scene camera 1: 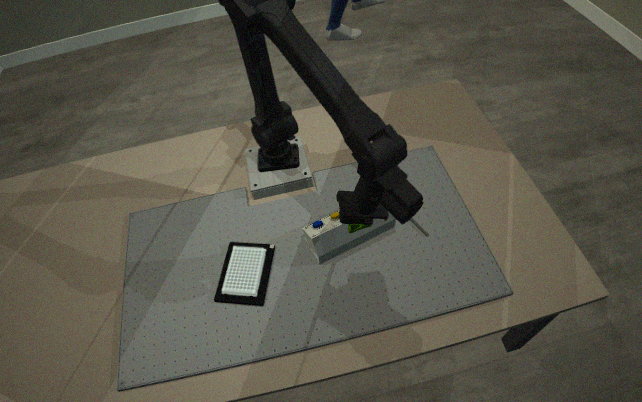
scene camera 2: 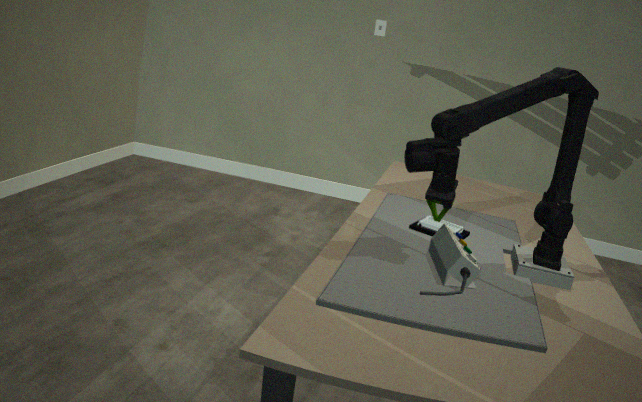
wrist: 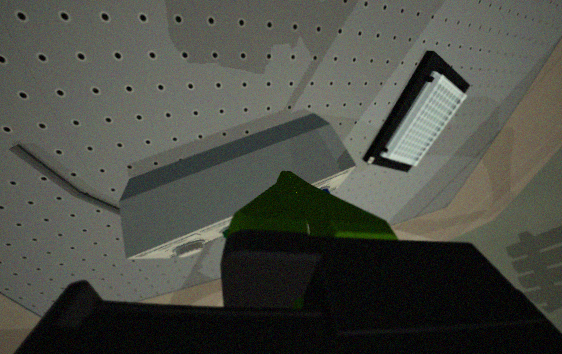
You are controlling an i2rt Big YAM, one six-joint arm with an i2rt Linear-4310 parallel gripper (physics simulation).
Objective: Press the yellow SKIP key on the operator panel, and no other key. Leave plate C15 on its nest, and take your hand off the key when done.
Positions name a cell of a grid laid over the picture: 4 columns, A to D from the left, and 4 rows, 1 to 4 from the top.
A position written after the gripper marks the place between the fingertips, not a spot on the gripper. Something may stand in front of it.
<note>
The gripper (scene camera 1: C3) is shut, with nothing in its grasp. Further things: a black tray with white well plate (scene camera 1: B3).
The black tray with white well plate also shows in the wrist view (wrist: D2). The gripper is seen too in scene camera 2 (scene camera 2: C3) and in the wrist view (wrist: C3).
</note>
